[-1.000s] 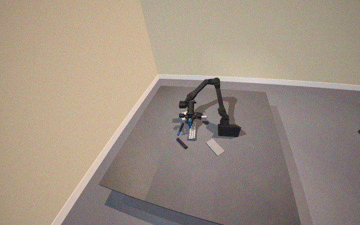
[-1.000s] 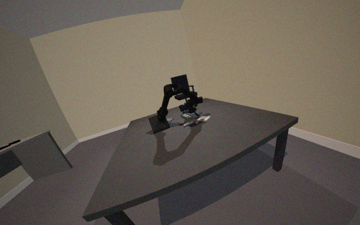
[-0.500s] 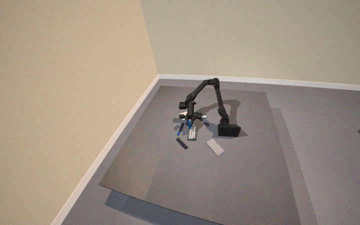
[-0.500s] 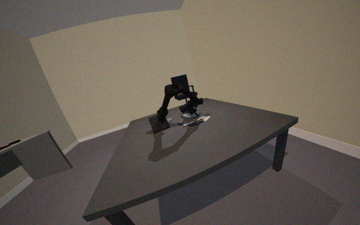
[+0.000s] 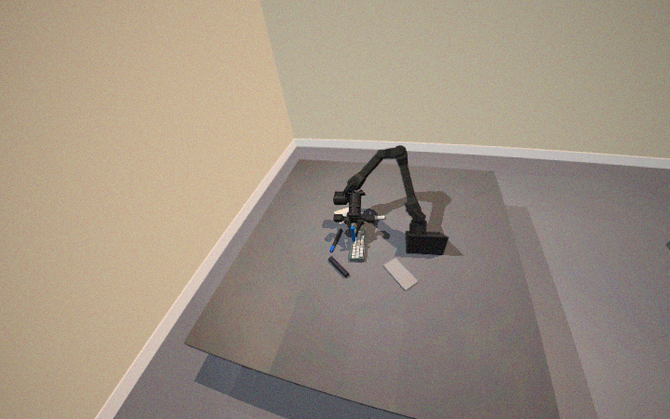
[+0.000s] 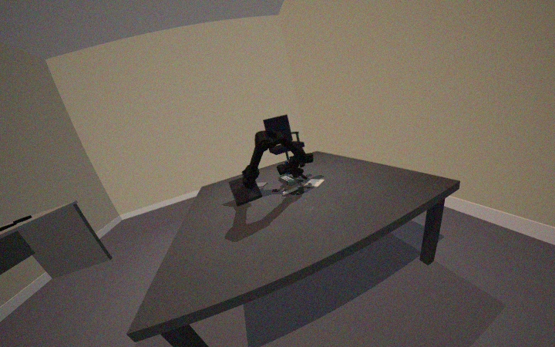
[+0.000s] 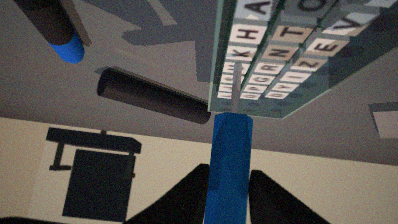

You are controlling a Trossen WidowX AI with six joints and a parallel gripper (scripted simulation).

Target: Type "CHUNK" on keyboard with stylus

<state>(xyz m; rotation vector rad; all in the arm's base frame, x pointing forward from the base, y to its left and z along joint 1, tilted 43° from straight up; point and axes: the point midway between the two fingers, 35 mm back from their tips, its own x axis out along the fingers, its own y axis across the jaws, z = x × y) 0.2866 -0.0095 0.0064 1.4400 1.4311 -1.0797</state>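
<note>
My gripper tip is 10 cm short of the blue pen and 7 cm above it. Round my gripper tip: blue stylus 1 cm below; then black cylinder 6 cm ahead, 12 cm to the left, 6 cm below; then white cylinder 9 cm behind, 19 cm to the right, 7 cm below.
</note>
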